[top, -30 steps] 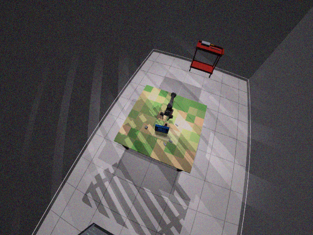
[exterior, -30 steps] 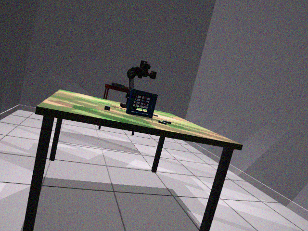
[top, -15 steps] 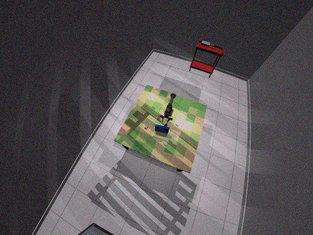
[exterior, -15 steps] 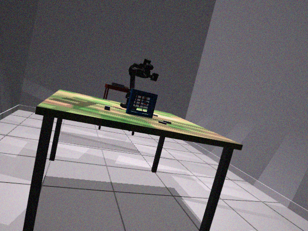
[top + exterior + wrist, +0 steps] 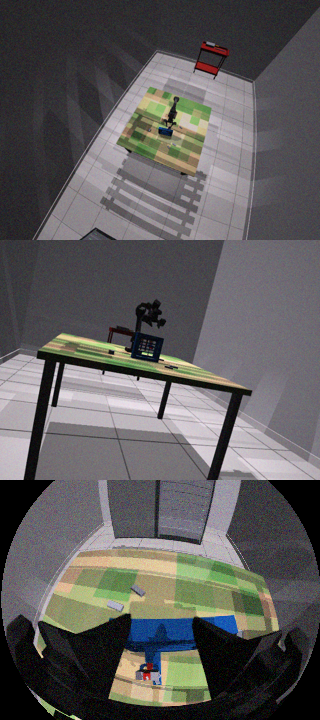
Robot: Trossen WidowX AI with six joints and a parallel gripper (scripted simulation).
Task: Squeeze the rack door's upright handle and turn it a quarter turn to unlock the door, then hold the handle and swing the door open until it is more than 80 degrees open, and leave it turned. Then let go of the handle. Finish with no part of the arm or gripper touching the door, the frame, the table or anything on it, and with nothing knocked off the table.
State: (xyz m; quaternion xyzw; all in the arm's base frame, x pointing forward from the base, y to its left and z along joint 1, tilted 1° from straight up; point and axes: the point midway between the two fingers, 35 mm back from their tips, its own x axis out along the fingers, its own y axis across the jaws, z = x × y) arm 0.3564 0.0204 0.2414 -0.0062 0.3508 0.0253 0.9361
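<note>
The upright handle is 140 mm below my gripper tip, 70 mm behind it and 10 mm to the left of it.
</note>
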